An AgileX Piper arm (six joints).
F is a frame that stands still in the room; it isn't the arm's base.
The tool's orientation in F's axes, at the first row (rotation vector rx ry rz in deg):
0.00 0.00 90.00
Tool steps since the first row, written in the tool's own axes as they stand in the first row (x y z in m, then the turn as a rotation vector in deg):
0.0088 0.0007 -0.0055 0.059 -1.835 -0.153
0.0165 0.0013 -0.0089 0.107 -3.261 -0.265
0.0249 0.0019 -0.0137 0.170 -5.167 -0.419
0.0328 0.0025 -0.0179 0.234 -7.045 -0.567
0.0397 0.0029 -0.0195 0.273 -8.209 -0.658
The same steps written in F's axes. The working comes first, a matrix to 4 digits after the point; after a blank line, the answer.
The tool's axes in the first row as the columns of a matrix, in F's axes (used below as rounded here):
0.0000 -1.0000 0.0000
1.0000 0.0000 0.0000
0.0000 0.0000 1.0000

-0.0007 0.0088 -0.0055 1.835 0.059 -0.153
-0.0013 0.0165 -0.0089 3.261 0.107 -0.265
-0.0019 0.0249 -0.0137 5.167 0.170 -0.419
-0.0025 0.0328 -0.0179 7.045 0.234 -0.567
-0.0029 0.0397 -0.0195 8.209 0.273 -0.658

